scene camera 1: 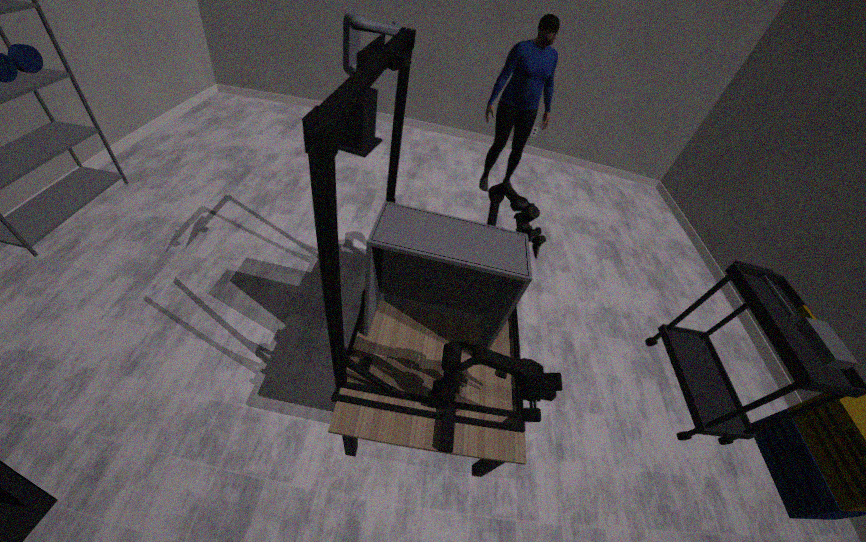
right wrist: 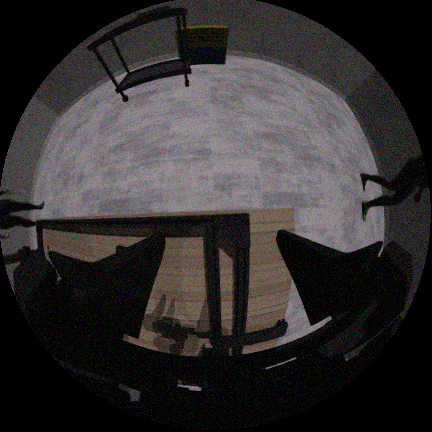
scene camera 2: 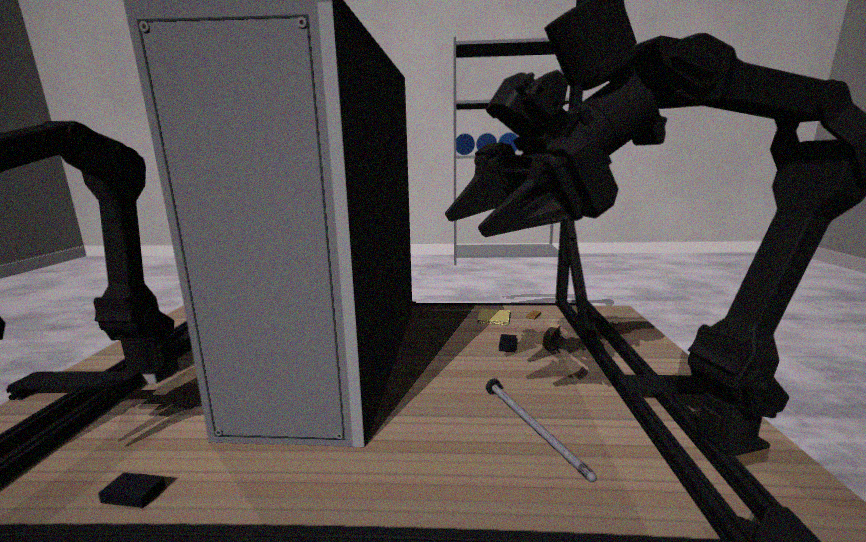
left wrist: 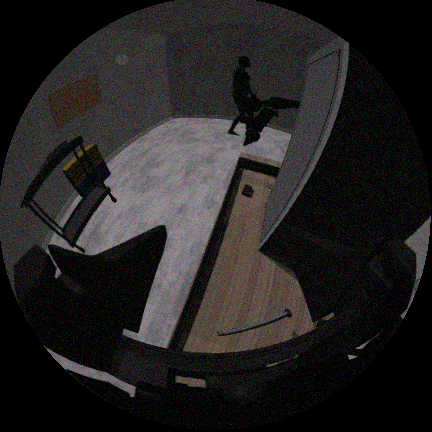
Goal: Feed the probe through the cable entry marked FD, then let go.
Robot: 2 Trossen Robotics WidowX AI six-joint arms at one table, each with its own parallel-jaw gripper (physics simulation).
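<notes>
The probe, a thin grey rod with a dark round head, lies on the table, its head end nearer the cabinet. The tall grey cabinet stands on the table. Its side facing the probe is in deep shadow; the FD mark and the cable entries cannot be made out. My left gripper is open and empty, high above the table between cabinet and left arm, tilted down. My right gripper is open and empty above the table's edge on the cabinet's other side; it does not show in scene camera 2.
A black block lies near the cabinet's foot. A smaller dark block, a yellow piece, an orange piece and a dark lump lie beyond the probe. A black frame post rises at the table's edge.
</notes>
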